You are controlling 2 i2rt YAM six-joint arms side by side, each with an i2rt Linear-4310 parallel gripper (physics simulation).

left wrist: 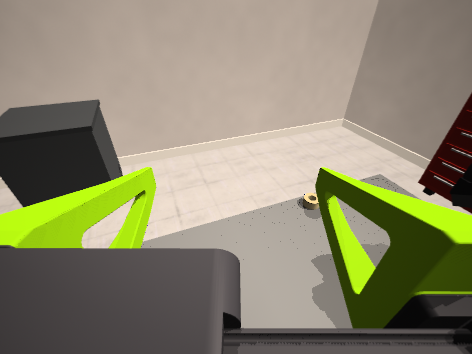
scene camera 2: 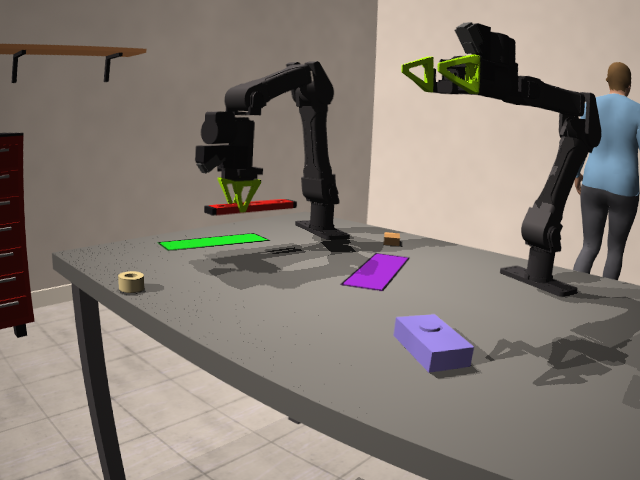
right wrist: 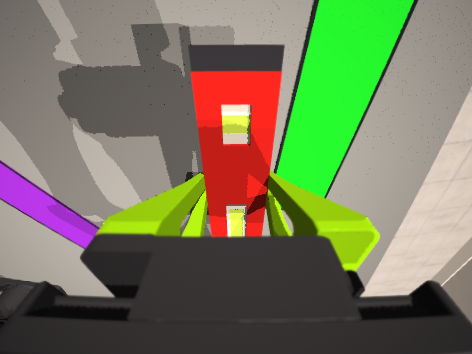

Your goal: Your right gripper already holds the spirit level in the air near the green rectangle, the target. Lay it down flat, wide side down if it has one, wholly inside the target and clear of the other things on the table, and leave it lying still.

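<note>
The red spirit level with dark end caps is held in the air, about level, its vials facing the right wrist camera. My right gripper is shut on it near its middle; its near end is hidden in the right wrist view. The green target rectangle lies flat on the table below; in the right wrist view it is to the right of the level, at a slight angle to it. My left gripper is wide open and empty, high above the table.
On the table are a purple rectangle, a small orange-brown block, a lilac box and a tan ring near the table's left edge in scene camera 2. A person stands behind the left arm.
</note>
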